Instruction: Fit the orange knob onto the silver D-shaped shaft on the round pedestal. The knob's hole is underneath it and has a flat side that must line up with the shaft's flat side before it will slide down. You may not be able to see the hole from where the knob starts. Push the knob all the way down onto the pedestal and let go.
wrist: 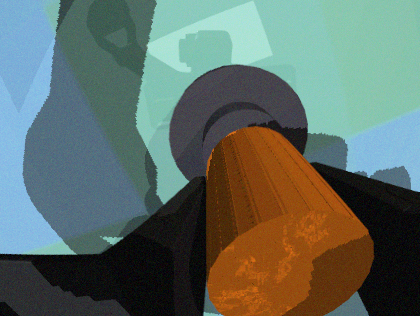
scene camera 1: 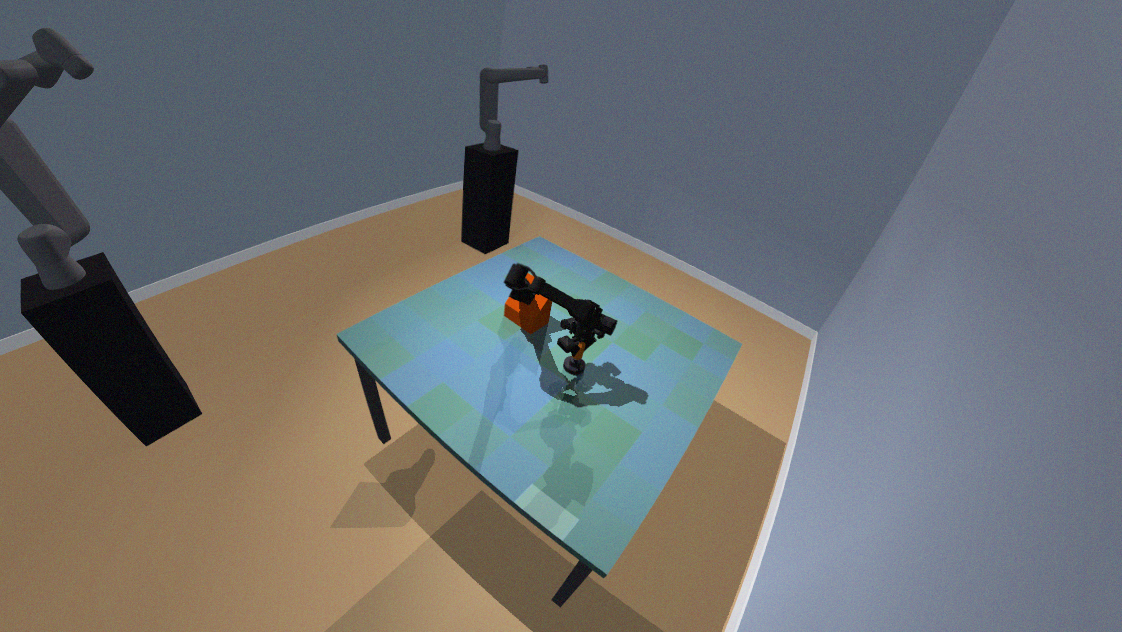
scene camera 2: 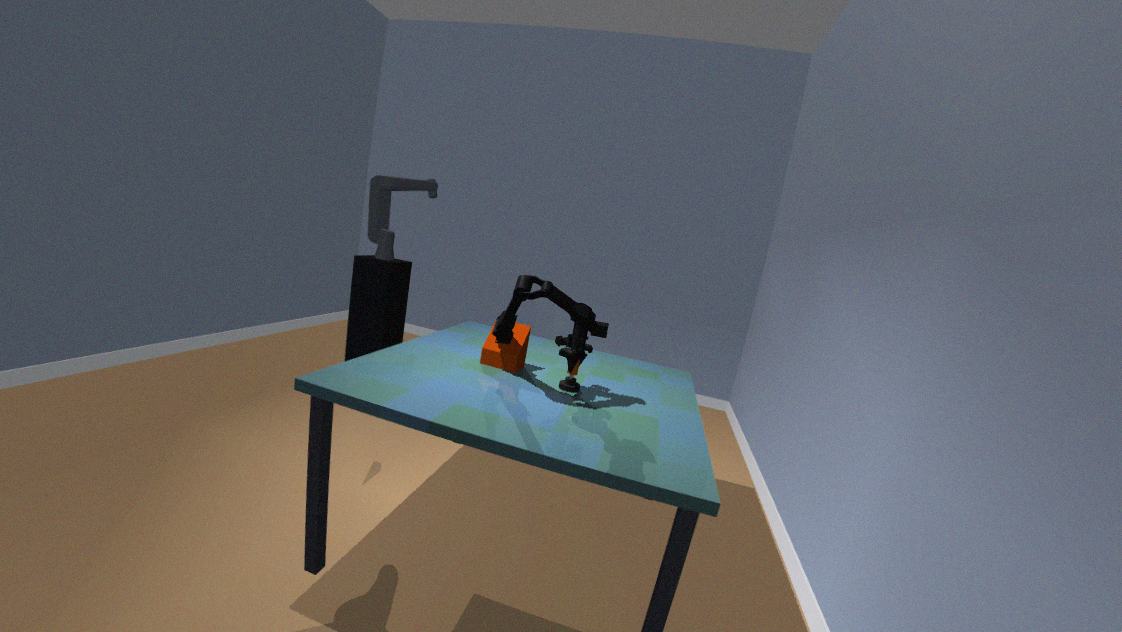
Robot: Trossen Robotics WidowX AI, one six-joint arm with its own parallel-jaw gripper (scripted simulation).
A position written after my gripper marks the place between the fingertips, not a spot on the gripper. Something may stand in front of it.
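Note:
There's an orange knob (wrist: 275, 230), and I can see a pedestal (wrist: 225, 99) too. My gripper (scene camera 1: 577, 353) is carrying the orange knob. You'll also find my gripper (wrist: 256, 180) in the wrist view, and scene camera 2 has my gripper (scene camera 2: 572, 371) as well.

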